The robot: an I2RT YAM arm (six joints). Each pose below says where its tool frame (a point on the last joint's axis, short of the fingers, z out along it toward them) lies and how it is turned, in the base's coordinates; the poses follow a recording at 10 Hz.
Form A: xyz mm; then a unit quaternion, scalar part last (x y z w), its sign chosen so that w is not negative.
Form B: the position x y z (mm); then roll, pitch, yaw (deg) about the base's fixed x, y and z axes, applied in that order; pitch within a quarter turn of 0, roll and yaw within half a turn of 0. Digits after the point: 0 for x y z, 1 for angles.
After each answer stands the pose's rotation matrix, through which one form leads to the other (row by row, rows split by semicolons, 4 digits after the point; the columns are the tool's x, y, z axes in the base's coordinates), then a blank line. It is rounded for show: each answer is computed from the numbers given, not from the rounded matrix.
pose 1, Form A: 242 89 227 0.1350 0.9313 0.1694 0.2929
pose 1, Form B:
242 89 227 152.9 30.0 156.1
-0.7920 0.1522 0.5913; 0.3507 0.9062 0.2364; -0.4998 0.3946 -0.7710

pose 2, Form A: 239 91 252 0.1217 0.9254 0.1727 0.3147
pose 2, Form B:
239 91 252 151.9 32.7 156.6
-0.7723 0.1165 0.6245; 0.3339 0.9107 0.2430; -0.5404 0.3962 -0.7423

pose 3, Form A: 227 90 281 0.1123 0.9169 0.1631 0.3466
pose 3, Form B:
227 90 281 151.9 36.8 156.5
-0.7345 0.0929 0.6722; 0.3190 0.9216 0.2212; -0.5989 0.3769 -0.7065

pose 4, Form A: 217 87 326 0.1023 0.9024 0.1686 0.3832
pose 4, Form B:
217 87 326 149.5 41.1 155.4
-0.6854 0.0554 0.7261; 0.3138 0.9222 0.2259; -0.6571 0.3827 -0.6495

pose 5, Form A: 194 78 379 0.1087 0.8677 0.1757 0.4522
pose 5, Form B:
194 78 379 142.7 48.3 148.5
-0.5674 0.0297 0.8229; 0.3475 0.9146 0.2066; -0.7465 0.4032 -0.5293

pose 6, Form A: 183 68 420 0.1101 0.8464 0.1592 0.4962
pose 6, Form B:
183 68 420 140.3 53.6 144.5
-0.4834 0.0284 0.8750; 0.3443 0.9251 0.1602; -0.8049 0.3787 -0.4569

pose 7, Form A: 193 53 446 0.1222 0.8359 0.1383 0.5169
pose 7, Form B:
193 53 446 140.1 56.1 141.4
-0.4357 0.0613 0.8980; 0.3473 0.9319 0.1049; -0.8304 0.3575 -0.4274

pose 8, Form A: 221 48 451 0.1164 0.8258 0.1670 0.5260
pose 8, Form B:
221 48 451 134.5 56.1 138.8
-0.4196 0.0166 0.9076; 0.3679 0.9171 0.1534; -0.8298 0.3982 -0.3909

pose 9, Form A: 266 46 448 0.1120 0.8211 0.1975 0.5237
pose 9, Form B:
266 46 448 130.2 54.7 137.5
-0.4264 -0.0229 0.9042; 0.3908 0.8969 0.2070; -0.8158 0.4416 -0.3735

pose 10, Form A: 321 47 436 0.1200 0.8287 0.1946 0.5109
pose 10, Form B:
321 47 436 132.1 53.1 138.5
-0.4492 0.0000 0.8934; 0.3977 0.8955 0.1999; -0.8000 0.4451 -0.4022

